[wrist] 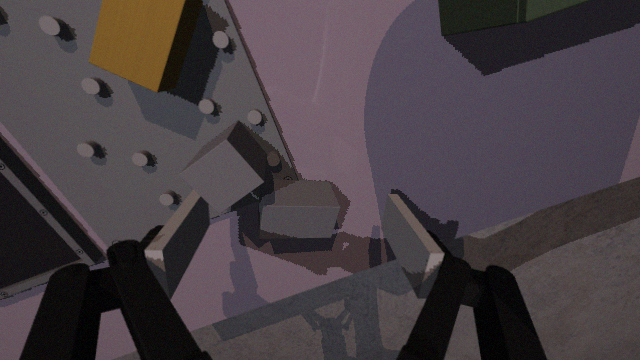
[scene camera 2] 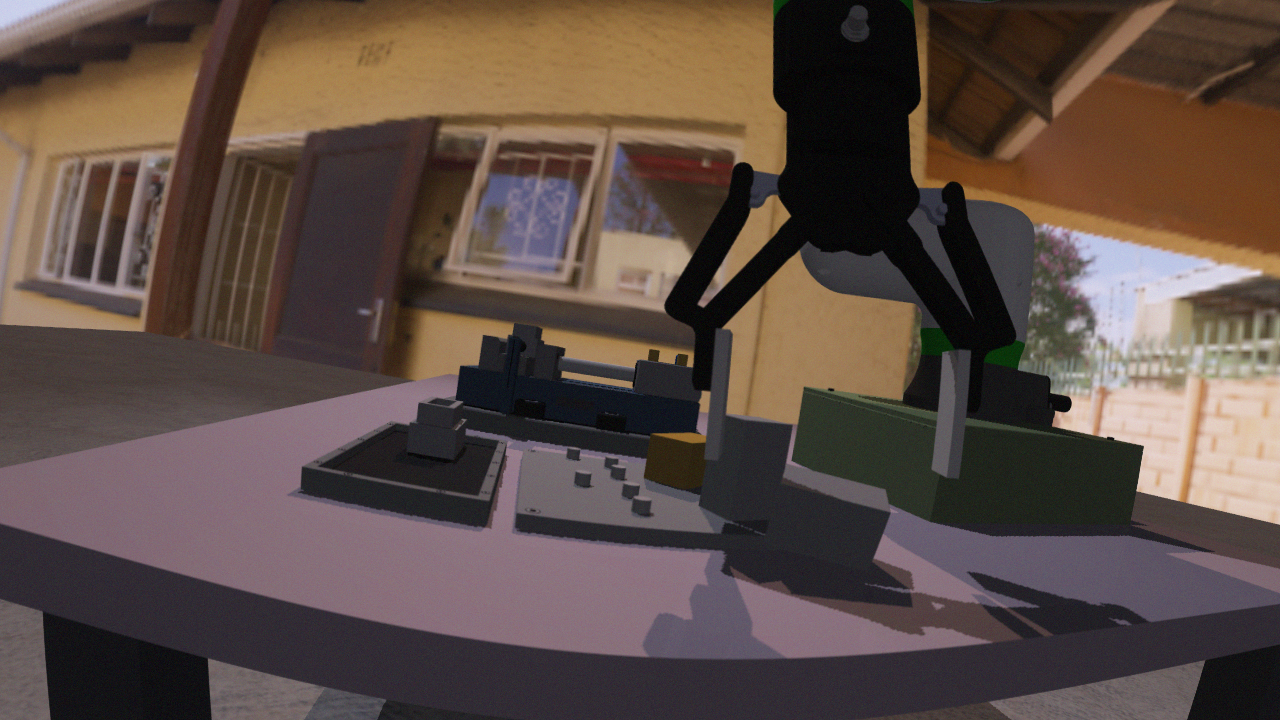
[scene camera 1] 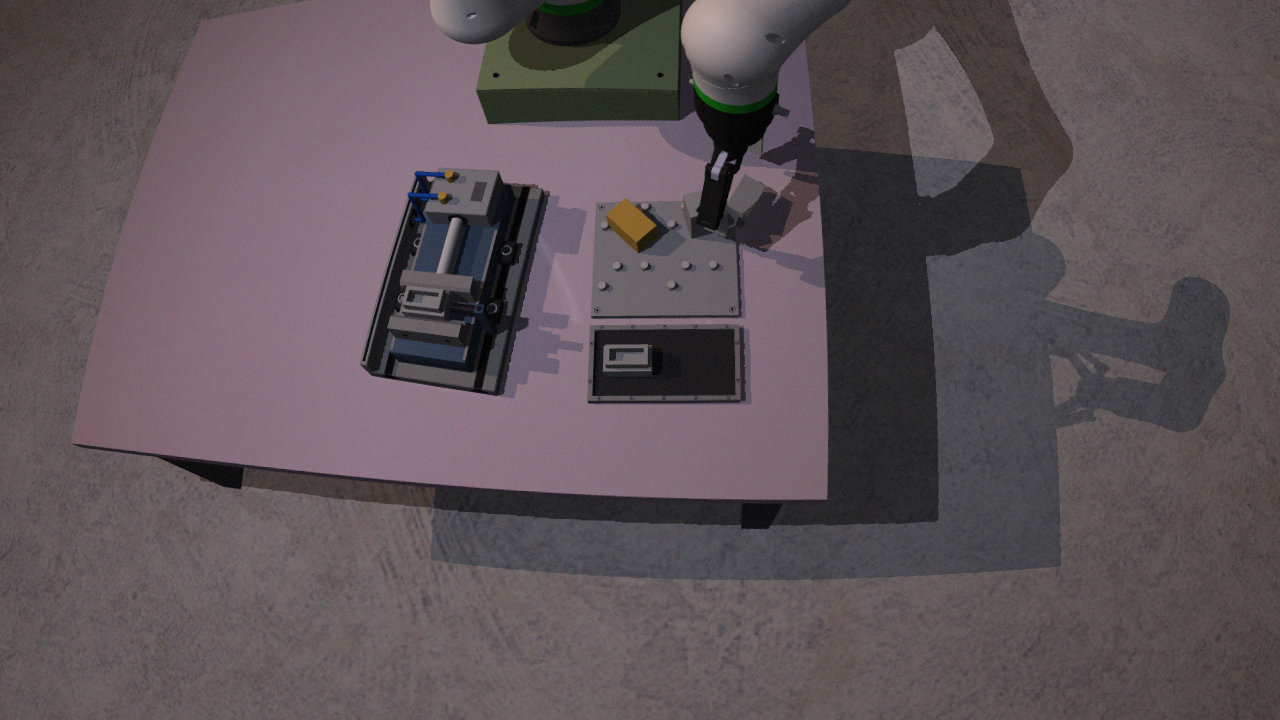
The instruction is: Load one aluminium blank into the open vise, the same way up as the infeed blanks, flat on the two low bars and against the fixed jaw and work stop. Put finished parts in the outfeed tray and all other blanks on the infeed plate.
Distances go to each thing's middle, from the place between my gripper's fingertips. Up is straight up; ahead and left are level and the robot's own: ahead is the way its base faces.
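Labels:
Taking the infeed plate (scene camera 2: pixel 599 510), I find my hand 8 cm to the left of it and 9 cm short of it, and 4 cm above it. The brass blank (scene camera 2: pixel 677 459) is 13 cm to the right of my hand, 6 cm ahead of it and 2 cm below it. Then there is the outfeed tray (scene camera 2: pixel 384 473), 6 cm to the right of my hand, 24 cm ahead of it and 4 cm below it. Of the things named here, the outfeed tray is the farthest from my hand, going by their middles.

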